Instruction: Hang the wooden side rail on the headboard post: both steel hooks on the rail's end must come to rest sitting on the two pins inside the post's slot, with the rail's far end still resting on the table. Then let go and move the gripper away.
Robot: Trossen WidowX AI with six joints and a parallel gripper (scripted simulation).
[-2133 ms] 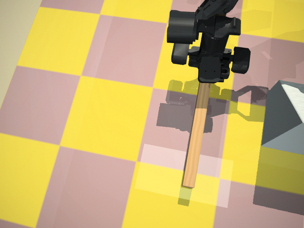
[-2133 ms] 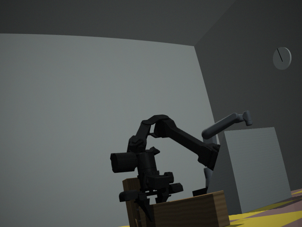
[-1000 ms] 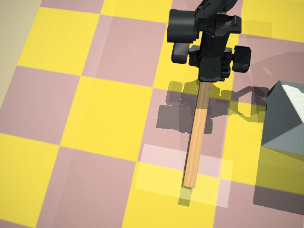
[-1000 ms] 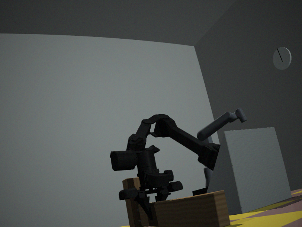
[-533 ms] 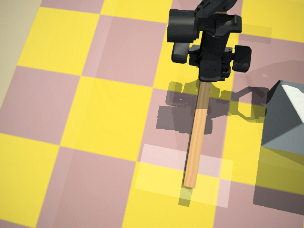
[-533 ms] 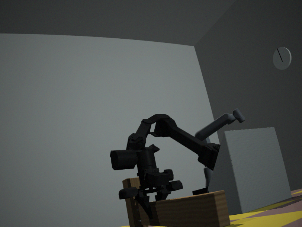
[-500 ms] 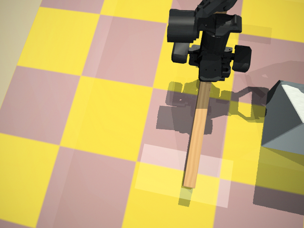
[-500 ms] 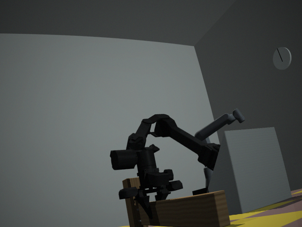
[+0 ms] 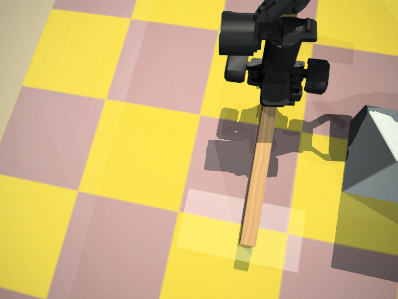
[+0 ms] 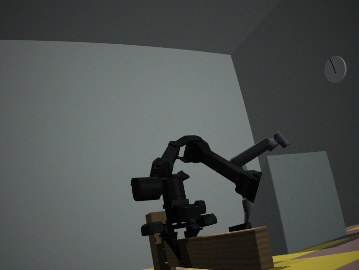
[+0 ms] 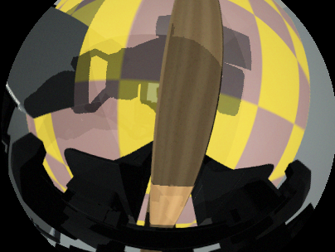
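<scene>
Now: the dark wooden headboard post 15 cm to the right of my gripper tip, 5 cm above it and 1 cm behind it.
</scene>
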